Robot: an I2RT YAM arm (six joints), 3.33 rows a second.
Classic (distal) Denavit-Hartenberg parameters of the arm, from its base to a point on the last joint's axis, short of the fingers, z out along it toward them. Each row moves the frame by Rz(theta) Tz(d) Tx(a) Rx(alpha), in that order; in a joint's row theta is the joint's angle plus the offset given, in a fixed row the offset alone. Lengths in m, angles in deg.
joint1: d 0.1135, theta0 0, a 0.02, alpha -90
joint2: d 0, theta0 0, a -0.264, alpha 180
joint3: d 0, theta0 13.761, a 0.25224, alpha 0
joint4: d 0, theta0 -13.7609, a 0.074, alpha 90
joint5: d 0, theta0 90, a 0, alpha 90
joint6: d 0.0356, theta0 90, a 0, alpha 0
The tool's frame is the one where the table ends.
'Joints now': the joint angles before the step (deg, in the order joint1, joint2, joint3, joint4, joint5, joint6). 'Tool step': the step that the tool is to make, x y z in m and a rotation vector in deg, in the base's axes. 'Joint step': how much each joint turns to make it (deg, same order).
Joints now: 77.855 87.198 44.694 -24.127 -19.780 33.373
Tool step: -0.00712 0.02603 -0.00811 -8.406 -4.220 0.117
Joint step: 3.148 8.287 7.884 -6.820 6.374 0.961
